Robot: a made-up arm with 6 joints. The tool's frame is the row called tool. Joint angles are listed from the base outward.
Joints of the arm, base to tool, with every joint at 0 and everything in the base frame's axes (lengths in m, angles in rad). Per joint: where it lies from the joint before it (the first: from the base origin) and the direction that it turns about. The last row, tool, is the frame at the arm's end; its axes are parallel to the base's.
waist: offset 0 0 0.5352 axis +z
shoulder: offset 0 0 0 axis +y
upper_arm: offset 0 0 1.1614 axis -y
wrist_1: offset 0 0 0 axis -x
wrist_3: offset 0.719 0 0 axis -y
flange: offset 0 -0.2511 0 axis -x
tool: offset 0 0 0
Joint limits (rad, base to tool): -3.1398..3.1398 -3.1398..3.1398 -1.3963..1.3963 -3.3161..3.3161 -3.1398..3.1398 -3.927..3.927
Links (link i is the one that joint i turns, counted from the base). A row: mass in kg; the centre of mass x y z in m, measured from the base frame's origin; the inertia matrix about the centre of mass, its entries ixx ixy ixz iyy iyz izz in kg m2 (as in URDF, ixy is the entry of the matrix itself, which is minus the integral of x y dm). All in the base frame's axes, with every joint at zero. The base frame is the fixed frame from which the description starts. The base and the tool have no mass.
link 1: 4.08; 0.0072 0.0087 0.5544; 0.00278 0 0 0.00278 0 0.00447
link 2: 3.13; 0.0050 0.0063 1.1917; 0.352 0 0 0.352 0 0.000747
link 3: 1.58; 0.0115 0.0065 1.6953; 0.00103 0 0 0.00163 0 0.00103
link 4: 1.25; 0.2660 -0.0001 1.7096; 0.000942 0 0 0.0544 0 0.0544
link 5: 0.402; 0.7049 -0.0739 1.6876; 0.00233 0 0 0.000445 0 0.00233
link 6: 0.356; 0.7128 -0.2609 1.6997; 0.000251 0 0 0.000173 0 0.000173
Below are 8 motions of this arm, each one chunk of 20 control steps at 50 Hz.
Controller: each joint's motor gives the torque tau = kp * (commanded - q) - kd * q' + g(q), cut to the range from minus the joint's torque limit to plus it. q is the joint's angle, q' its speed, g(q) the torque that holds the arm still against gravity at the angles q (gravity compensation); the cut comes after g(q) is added. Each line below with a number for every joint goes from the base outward.
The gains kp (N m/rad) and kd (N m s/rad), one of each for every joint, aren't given. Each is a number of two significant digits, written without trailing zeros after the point. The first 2 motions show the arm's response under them.
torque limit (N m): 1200 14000 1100 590 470 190
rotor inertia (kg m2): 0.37 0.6 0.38 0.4 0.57 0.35
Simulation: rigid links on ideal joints. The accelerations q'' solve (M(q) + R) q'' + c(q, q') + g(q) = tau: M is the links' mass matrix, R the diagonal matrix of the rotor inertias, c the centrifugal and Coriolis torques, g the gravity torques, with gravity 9.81 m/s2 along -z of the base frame. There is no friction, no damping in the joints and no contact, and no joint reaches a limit. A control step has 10 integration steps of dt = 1/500 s. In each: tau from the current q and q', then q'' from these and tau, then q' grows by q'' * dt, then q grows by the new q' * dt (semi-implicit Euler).
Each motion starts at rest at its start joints. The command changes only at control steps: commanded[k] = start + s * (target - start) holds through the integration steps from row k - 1 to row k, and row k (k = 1, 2, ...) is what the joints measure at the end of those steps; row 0 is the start. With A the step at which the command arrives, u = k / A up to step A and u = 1 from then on. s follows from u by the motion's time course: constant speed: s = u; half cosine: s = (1 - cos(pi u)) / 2; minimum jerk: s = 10 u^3 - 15 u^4 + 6 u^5; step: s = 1 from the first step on.
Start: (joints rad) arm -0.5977 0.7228 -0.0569 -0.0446 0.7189 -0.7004
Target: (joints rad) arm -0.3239 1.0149 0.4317 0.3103 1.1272 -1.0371
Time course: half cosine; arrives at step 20
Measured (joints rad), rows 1 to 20:
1: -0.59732 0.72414 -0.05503 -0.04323 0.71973 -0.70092
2: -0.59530 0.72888 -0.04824 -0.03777 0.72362 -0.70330
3: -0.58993 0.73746 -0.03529 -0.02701 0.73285 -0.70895
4: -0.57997 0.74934 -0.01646 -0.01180 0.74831 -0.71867
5: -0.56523 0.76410 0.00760 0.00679 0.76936 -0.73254
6: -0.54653 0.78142 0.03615 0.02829 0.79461 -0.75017
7: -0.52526 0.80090 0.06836 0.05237 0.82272 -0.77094
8: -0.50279 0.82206 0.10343 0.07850 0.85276 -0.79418
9: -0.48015 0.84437 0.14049 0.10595 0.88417 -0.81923
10: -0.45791 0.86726 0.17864 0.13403 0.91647 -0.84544
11: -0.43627 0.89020 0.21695 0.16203 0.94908 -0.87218
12: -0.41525 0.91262 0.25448 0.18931 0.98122 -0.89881
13: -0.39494 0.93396 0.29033 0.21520 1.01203 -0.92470
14: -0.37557 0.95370 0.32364 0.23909 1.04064 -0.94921
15: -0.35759 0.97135 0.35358 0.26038 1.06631 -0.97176
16: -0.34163 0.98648 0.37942 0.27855 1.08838 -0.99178
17: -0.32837 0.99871 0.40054 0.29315 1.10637 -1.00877
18: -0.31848 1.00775 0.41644 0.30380 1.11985 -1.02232
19: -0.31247 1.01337 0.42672 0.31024 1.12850 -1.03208
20: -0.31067 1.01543 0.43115 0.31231 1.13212 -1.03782
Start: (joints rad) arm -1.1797 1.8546 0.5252 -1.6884 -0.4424 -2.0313
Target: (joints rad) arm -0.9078 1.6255 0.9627 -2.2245 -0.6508 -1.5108
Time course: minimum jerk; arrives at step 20
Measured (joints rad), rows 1 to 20:
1: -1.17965 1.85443 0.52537 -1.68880 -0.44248 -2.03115
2: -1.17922 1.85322 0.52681 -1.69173 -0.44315 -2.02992
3: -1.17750 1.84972 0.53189 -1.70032 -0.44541 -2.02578
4: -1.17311 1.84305 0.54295 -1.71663 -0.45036 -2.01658
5: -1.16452 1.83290 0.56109 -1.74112 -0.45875 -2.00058
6: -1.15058 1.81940 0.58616 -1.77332 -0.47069 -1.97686
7: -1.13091 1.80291 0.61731 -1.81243 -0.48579 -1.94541
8: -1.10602 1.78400 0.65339 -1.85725 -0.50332 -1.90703
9: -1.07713 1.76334 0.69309 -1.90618 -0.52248 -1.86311
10: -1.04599 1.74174 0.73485 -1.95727 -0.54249 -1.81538
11: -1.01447 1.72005 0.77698 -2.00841 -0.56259 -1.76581
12: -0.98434 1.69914 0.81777 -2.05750 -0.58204 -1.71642
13: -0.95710 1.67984 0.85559 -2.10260 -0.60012 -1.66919
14: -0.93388 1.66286 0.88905 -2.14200 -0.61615 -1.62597
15: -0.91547 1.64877 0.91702 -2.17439 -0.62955 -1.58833
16: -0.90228 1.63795 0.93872 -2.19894 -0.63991 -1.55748
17: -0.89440 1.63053 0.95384 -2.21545 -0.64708 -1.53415
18: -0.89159 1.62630 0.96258 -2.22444 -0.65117 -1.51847
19: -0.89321 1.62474 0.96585 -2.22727 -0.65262 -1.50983
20: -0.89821 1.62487 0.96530 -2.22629 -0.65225 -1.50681
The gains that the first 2 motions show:
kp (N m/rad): 5600 45000 3500 2000 1100 540
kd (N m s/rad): 43 540 54 20 16 15
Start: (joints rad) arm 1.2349 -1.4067 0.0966 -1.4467 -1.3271 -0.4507
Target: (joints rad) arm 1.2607 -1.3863 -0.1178 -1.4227 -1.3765 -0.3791
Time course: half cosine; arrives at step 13
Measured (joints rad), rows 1 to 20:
1: 1.23496 -1.40654 0.09503 -1.44643 -1.32734 -0.45044
2: 1.23528 -1.40588 0.08870 -1.44546 -1.32846 -0.44924
3: 1.23621 -1.40454 0.07586 -1.44376 -1.33105 -0.44645
4: 1.23805 -1.40263 0.05717 -1.44156 -1.33528 -0.44176
5: 1.24093 -1.40036 0.03433 -1.43900 -1.34083 -0.43528
6: 1.24477 -1.39791 0.00905 -1.43617 -1.34714 -0.42742
7: 1.24919 -1.39539 -0.01723 -1.43319 -1.35364 -0.41872
8: 1.25368 -1.39294 -0.04308 -1.43028 -1.35988 -0.40977
9: 1.25770 -1.39070 -0.06708 -1.42765 -1.36555 -0.40114
10: 1.26080 -1.38880 -0.08783 -1.42546 -1.37040 -0.39333
11: 1.26272 -1.38735 -0.10408 -1.42383 -1.37420 -0.38680
12: 1.26343 -1.38644 -0.11488 -1.42283 -1.37675 -0.38192
13: 1.26309 -1.38610 -0.11962 -1.42253 -1.37788 -0.37895
14: 1.26200 -1.38617 -0.11961 -1.42266 -1.37773 -0.37780
15: 1.26061 -1.38631 -0.11816 -1.42276 -1.37695 -0.37786
16: 1.25945 -1.38634 -0.11742 -1.42274 -1.37626 -0.37838
17: 1.25886 -1.38632 -0.11749 -1.42273 -1.37600 -0.37889
18: 1.25899 -1.38630 -0.11775 -1.42277 -1.37613 -0.37918
19: 1.25968 -1.38629 -0.11786 -1.42277 -1.37641 -0.37927
20: 1.26063 -1.38630 -0.11784 -1.42273 -1.37662 -0.37924

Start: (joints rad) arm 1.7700 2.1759 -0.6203 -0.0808 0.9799 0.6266
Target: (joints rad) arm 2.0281 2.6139 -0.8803 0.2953 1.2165 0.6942
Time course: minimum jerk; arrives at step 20
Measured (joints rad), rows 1 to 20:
1: 1.77010 2.17629 -0.62049 -0.08049 0.97999 0.62662
2: 1.77089 2.17896 -0.62185 -0.07827 0.98072 0.62678
3: 1.77370 2.18619 -0.62565 -0.07195 0.98321 0.62733
4: 1.78018 2.19934 -0.63276 -0.06022 0.98875 0.62852
5: 1.79173 2.21883 -0.64356 -0.04281 0.99818 0.63060
6: 1.80880 2.24453 -0.65802 -0.02004 1.01169 0.63368
7: 1.83069 2.27581 -0.67584 0.00750 1.02881 0.63776
8: 1.85565 2.31168 -0.69649 0.03895 1.04875 0.64276
9: 1.88158 2.35084 -0.71923 0.07312 1.07058 0.64847
10: 1.90678 2.39175 -0.74323 0.10865 1.09339 0.65468
11: 1.93047 2.43280 -0.76754 0.14408 1.11634 0.66112
12: 1.95264 2.47233 -0.79117 0.17803 1.13855 0.66753
13: 1.97329 2.50880 -0.81321 0.20919 1.15920 0.67365
14: 1.99172 2.54087 -0.83282 0.23643 1.17750 0.67925
15: 2.00675 2.56748 -0.84932 0.25883 1.19279 0.68412
16: 2.01755 2.58797 -0.86226 0.27583 1.20459 0.68812
17: 2.02430 2.60214 -0.87146 0.28734 1.21274 0.69115
18: 2.02779 2.61039 -0.87708 0.29375 1.21735 0.69318
19: 2.02889 2.61379 -0.87971 0.29602 1.21893 0.69431
20: 2.02851 2.61421 -0.88039 0.29579 1.21840 0.69470

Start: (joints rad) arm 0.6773 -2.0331 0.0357 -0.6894 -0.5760 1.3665
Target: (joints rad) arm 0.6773 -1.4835 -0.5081 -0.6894 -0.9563 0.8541
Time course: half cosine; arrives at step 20
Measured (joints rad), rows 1 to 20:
1: 0.67728 -2.03073 0.03462 -0.68905 -0.57679 1.36572
2: 0.67719 -2.02211 0.02896 -0.68824 -0.58047 1.36212
3: 0.67704 -2.00607 0.01542 -0.68776 -0.58913 1.35354
4: 0.67688 -1.98357 -0.00600 -0.68805 -0.60356 1.33875
5: 0.67678 -1.95561 -0.03344 -0.68860 -0.62315 1.31763
6: 0.67675 -1.92291 -0.06543 -0.68886 -0.64664 1.29078
7: 0.67682 -1.88618 -0.10124 -0.68887 -0.67278 1.25915
8: 0.67696 -1.84629 -0.14028 -0.68889 -0.70075 1.22378
9: 0.67713 -1.80424 -0.18175 -0.68905 -0.73000 1.18567
10: 0.67730 -1.76108 -0.22460 -0.68925 -0.76009 1.14579
11: 0.67744 -1.71788 -0.26771 -0.68943 -0.79046 1.10510
12: 0.67754 -1.67570 -0.31000 -0.68956 -0.82039 1.06457
13: 0.67759 -1.63557 -0.35044 -0.68968 -0.84906 1.02517
14: 0.67760 -1.59848 -0.38804 -0.68980 -0.87569 0.98786
15: 0.67760 -1.56532 -0.42188 -0.68990 -0.89958 0.95356
16: 0.67760 -1.53692 -0.45113 -0.68998 -0.92013 0.92311
17: 0.67761 -1.51397 -0.47505 -0.69004 -0.93686 0.89726
18: 0.67763 -1.49701 -0.49307 -0.69008 -0.94941 0.87667
19: 0.67765 -1.48648 -0.50473 -0.69010 -0.95746 0.86182
20: 0.67767 -1.48261 -0.50975 -0.69010 -0.96082 0.85310

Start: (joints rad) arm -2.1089 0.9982 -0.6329 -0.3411 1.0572 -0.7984
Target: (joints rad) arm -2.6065 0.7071 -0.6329 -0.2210 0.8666 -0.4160
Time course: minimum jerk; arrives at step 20
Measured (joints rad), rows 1 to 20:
1: -2.10903 0.99794 -0.63288 -0.34101 1.05713 -0.79829
2: -2.11018 0.99616 -0.63277 -0.34034 1.05654 -0.79741
3: -2.11446 0.99136 -0.63257 -0.33838 1.05454 -0.79442
4: -2.12486 0.98264 -0.63229 -0.33464 1.05008 -0.78772
5: -2.14431 0.96971 -0.63195 -0.32903 1.04248 -0.77601
6: -2.17455 0.95269 -0.63156 -0.32167 1.03160 -0.75860
7: -2.21538 0.93199 -0.63112 -0.31274 1.01781 -0.73549
8: -2.26454 0.90825 -0.63075 -0.30255 1.00175 -0.70726
9: -2.31826 0.88230 -0.63056 -0.29151 0.98417 -0.67492
10: -2.37230 0.85513 -0.63068 -0.28012 0.96579 -0.63979
11: -2.42308 0.82781 -0.63107 -0.26886 0.94730 -0.60331
12: -2.46840 0.80146 -0.63160 -0.25812 0.92940 -0.56698
13: -2.50759 0.77712 -0.63210 -0.24826 0.91275 -0.53225
14: -2.54089 0.75572 -0.63248 -0.23962 0.89800 -0.50048
15: -2.56861 0.73797 -0.63276 -0.23250 0.88568 -0.47281
16: -2.59052 0.72430 -0.63302 -0.22709 0.87617 -0.45014
17: -2.60581 0.71485 -0.63326 -0.22347 0.86961 -0.43300
18: -2.61382 0.70935 -0.63345 -0.22149 0.86589 -0.42148
19: -2.61492 0.70710 -0.63348 -0.22081 0.86462 -0.41515
20: -2.61104 0.70685 -0.63331 -0.22089 0.86505 -0.41297

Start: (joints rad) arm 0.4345 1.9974 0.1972 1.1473 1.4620 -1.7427
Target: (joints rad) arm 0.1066 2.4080 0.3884 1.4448 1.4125 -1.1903
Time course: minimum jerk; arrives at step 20
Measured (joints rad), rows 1 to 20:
1: 0.43442 1.99774 0.19748 1.14755 1.46198 -1.74254
2: 0.43372 2.00010 0.19925 1.14939 1.46180 -1.74124
3: 0.43113 2.00666 0.20323 1.15464 1.46124 -1.73687
4: 0.42476 2.01884 0.20941 1.16433 1.46006 -1.72713
5: 0.41263 2.03708 0.21777 1.17845 1.45809 -1.71016
6: 0.39326 2.06119 0.22850 1.19656 1.45530 -1.68498
7: 0.36634 2.09055 0.24159 1.21814 1.45175 -1.65159
8: 0.33298 2.12421 0.25670 1.24254 1.44760 -1.61082
9: 0.29573 2.16096 0.27316 1.26892 1.44302 -1.56416
10: 0.25798 2.19943 0.29022 1.29636 1.43822 -1.51347
11: 0.22307 2.23809 0.30715 1.32393 1.43341 -1.46084
12: 0.19327 2.27538 0.32334 1.35065 1.42876 -1.40843
13: 0.16917 2.30982 0.33832 1.37552 1.42448 -1.35834
14: 0.14977 2.34008 0.35164 1.39748 1.42072 -1.31250
15: 0.13358 2.36516 0.36291 1.41559 1.41759 -1.27258
16: 0.11984 2.38443 0.37186 1.42922 1.41515 -1.23986
17: 0.10919 2.39772 0.37839 1.43825 1.41345 -1.21511
18: 0.10288 2.40539 0.38267 1.44315 1.41246 -1.19847
19: 0.10146 2.40844 0.38520 1.44489 1.41208 -1.18930
20: 0.10380 2.40859 0.38679 1.44488 1.41214 -1.18609

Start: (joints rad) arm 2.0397 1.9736 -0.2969 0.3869 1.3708 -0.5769
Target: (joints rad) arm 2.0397 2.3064 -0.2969 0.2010 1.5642 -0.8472
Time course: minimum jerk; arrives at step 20
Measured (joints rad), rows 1 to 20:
1: 2.03971 1.97388 -0.29685 0.38677 1.37087 -0.57698
2: 2.03975 1.97585 -0.29655 0.38579 1.37146 -0.57759
3: 2.03985 1.98126 -0.29610 0.38287 1.37349 -0.57969
4: 2.04000 1.99121 -0.29577 0.37722 1.37801 -0.58442
5: 2.04013 2.00603 -0.29565 0.36864 1.38572 -0.59269
6: 2.04019 2.02558 -0.29567 0.35735 1.39676 -0.60500
7: 2.04014 2.04941 -0.29574 0.34372 1.41076 -0.62135
8: 2.04000 2.07673 -0.29582 0.32817 1.42707 -0.64131
9: 2.03981 2.10655 -0.29596 0.31125 1.44492 -0.66417
10: 2.03963 2.13770 -0.29616 0.29362 1.46359 -0.68900
11: 2.03951 2.16894 -0.29643 0.27599 1.48235 -0.71478
12: 2.03945 2.19904 -0.29674 0.25907 1.50051 -0.74047
13: 2.03945 2.22681 -0.29708 0.24352 1.51739 -0.76503
14: 2.03946 2.25122 -0.29740 0.22993 1.53234 -0.78750
15: 2.03944 2.27148 -0.29768 0.21874 1.54484 -0.80707
16: 2.03940 2.28705 -0.29788 0.21024 1.55449 -0.82311
17: 2.03936 2.29780 -0.29797 0.20451 1.56114 -0.83523
18: 2.03936 2.30403 -0.29793 0.20136 1.56491 -0.84337
19: 2.03942 2.30654 -0.29773 0.20033 1.56620 -0.84784
20: 2.03955 2.30675 -0.29739 0.20058 1.56576 -0.84937

